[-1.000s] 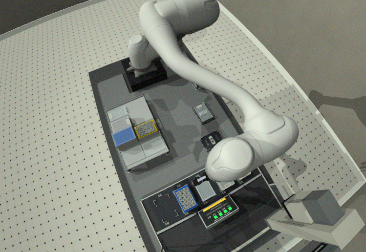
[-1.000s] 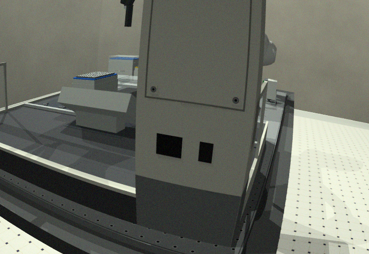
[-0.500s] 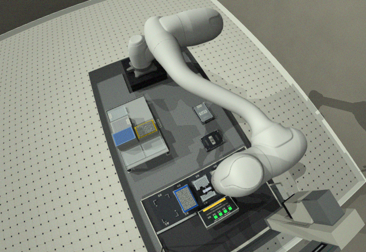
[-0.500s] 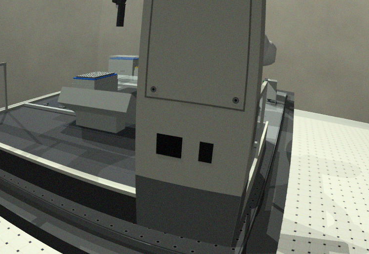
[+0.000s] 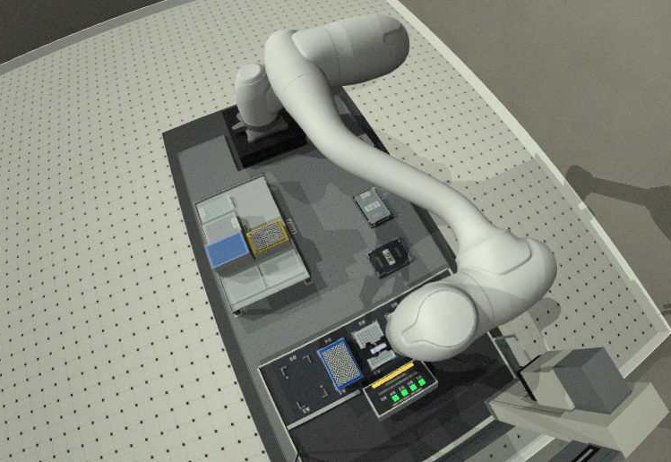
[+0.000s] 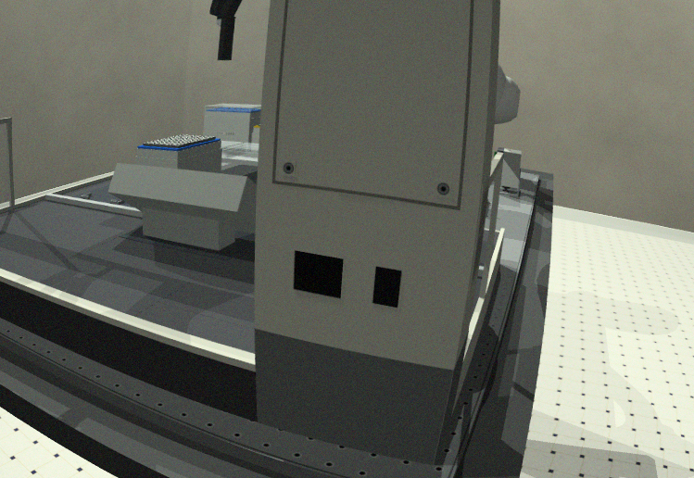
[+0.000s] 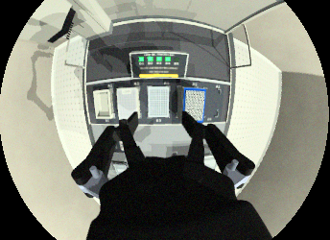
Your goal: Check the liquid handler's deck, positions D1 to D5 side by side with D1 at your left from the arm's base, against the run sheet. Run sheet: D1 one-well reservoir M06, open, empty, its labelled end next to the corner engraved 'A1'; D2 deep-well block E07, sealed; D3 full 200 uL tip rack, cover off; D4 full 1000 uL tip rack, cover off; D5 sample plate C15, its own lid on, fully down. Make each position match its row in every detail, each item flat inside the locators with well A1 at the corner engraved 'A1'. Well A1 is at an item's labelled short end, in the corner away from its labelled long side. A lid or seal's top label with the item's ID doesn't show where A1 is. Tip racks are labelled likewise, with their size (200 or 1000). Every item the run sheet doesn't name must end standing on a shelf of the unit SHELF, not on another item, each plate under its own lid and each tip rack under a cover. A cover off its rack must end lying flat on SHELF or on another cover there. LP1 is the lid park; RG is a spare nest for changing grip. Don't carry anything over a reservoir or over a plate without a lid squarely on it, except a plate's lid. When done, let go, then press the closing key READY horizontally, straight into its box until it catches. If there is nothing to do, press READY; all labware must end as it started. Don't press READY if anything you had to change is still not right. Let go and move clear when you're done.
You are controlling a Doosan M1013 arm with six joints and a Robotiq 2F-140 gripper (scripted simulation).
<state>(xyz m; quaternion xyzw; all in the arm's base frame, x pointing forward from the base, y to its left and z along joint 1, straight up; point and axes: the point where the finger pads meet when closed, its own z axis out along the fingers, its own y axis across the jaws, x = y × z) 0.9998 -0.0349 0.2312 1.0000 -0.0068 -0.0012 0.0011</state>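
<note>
Now: the white well plate 240 mm below my hand. Also, from my hand: one-well reservoir (250 mm to the left, 240 mm below); sealed deep-well block (230 mm below, 120 mm to the left); blue-rimmed tip rack (180 mm below, 120 mm to the right, 10 mm ahead).
</note>
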